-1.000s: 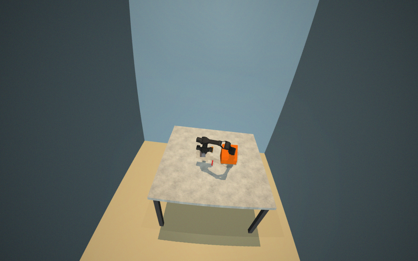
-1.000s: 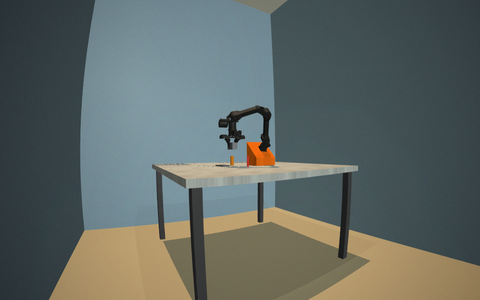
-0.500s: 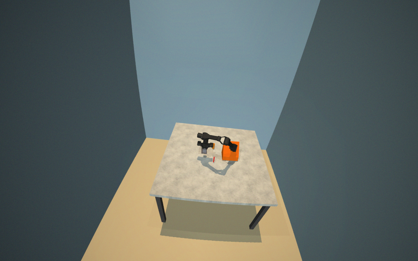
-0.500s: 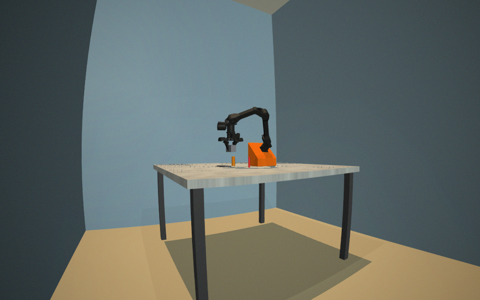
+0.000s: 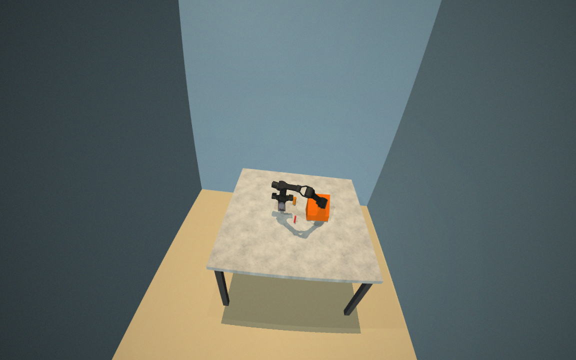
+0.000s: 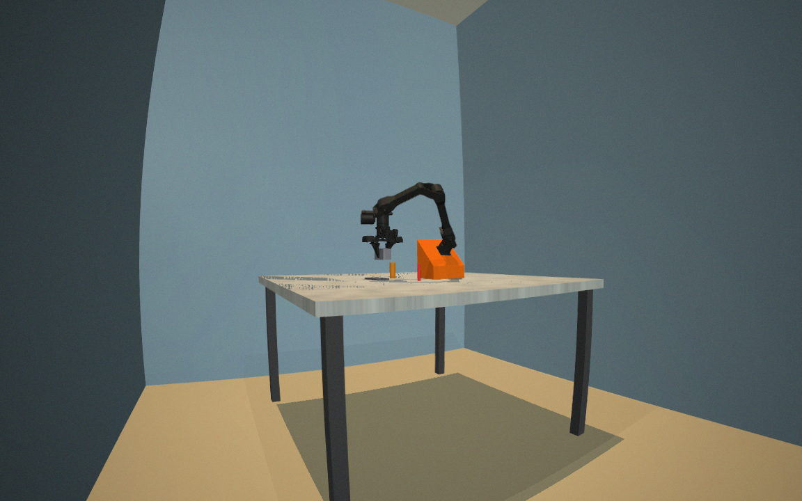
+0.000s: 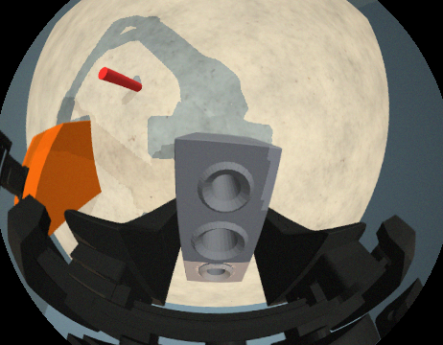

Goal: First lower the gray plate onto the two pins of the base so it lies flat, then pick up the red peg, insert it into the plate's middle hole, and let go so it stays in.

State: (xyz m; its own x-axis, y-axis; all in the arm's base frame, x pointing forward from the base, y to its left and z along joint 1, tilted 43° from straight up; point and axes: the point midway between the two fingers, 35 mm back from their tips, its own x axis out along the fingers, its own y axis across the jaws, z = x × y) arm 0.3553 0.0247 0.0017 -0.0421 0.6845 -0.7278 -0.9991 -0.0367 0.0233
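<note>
Now: the red peg 13 cm behind my gripper tip, 11 cm to the left of it and 6 cm below it. The rest, counted from my gripper tip: gray plate 3 cm above; orange peg 14 cm to the right, 12 cm behind, 6 cm below.
</note>
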